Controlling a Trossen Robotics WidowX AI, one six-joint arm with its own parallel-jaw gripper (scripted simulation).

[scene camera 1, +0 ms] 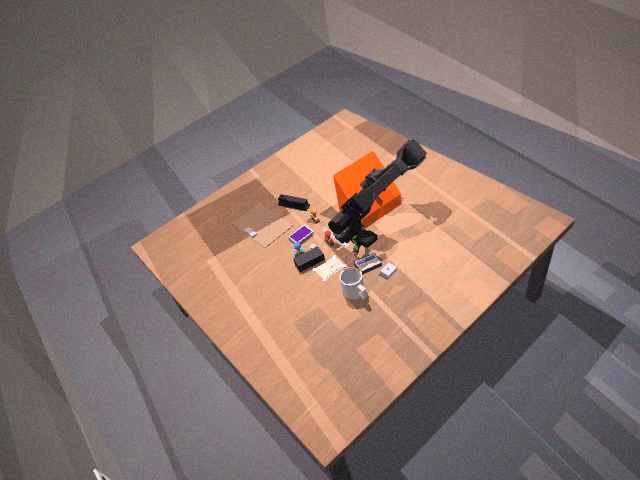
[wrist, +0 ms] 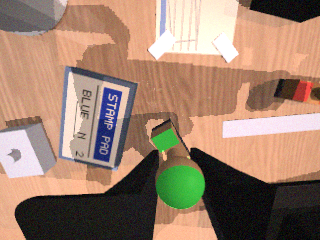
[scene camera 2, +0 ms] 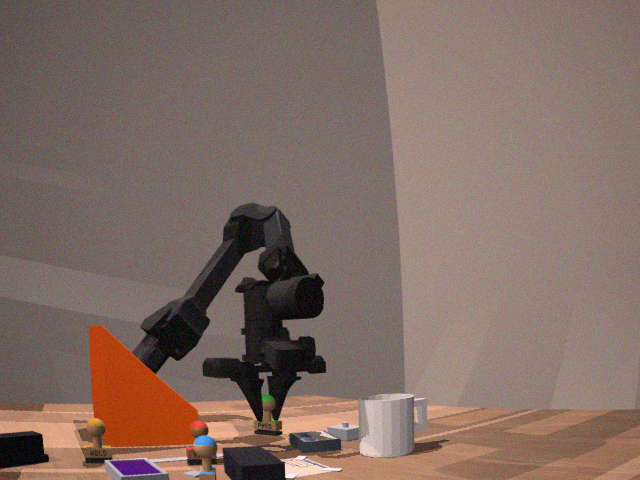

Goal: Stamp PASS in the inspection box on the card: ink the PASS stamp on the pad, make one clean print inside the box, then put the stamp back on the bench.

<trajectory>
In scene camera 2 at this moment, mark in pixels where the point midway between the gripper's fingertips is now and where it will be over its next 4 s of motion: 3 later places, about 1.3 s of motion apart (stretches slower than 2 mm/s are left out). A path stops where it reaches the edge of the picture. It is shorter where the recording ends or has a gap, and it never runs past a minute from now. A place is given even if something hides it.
My gripper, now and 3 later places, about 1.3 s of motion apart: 267, 420; 267, 409; 266, 395; 200, 399
</trajectory>
